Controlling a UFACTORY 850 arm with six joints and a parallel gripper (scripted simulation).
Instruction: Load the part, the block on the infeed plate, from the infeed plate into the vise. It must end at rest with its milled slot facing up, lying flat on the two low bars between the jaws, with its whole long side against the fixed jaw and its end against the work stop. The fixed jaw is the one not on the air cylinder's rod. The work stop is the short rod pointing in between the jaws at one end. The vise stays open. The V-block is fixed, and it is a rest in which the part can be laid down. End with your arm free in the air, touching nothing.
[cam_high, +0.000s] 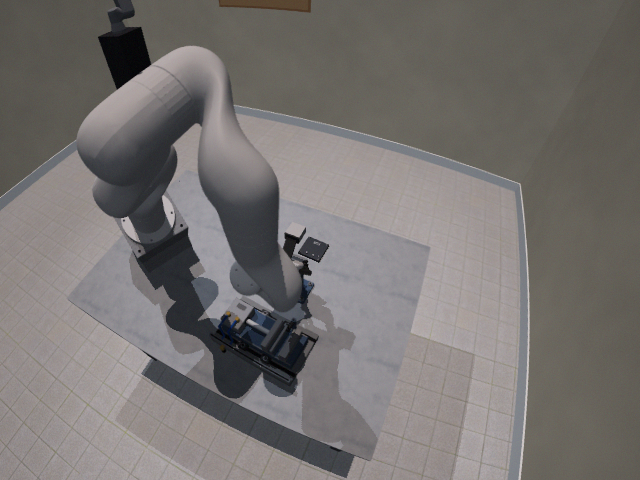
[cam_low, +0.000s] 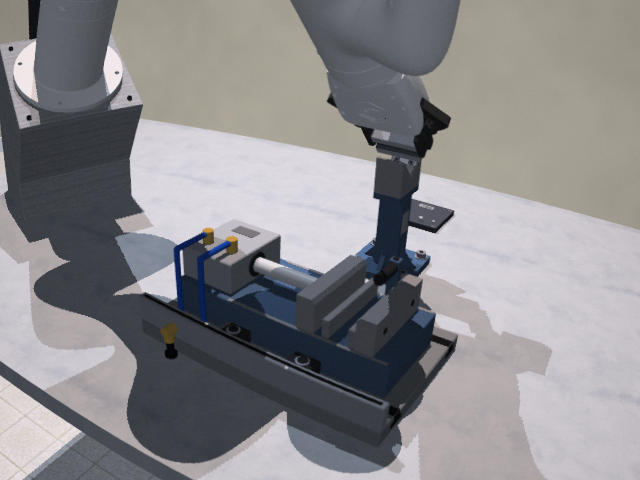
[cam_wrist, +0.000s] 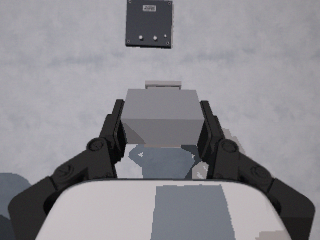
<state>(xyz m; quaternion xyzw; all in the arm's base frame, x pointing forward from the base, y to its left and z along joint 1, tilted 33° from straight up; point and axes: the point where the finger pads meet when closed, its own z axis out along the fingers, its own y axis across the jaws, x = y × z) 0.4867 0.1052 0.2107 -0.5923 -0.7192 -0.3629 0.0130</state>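
Right now my hand is 13 cm above the blue post and 1 cm to the right of it. Also, from my hand: black work stop: 17 cm to the right, 10 cm below, 5 cm ahead; part: 1 cm below; cylinder rod: 20 cm to the right, 11 cm below, 4 cm behind.
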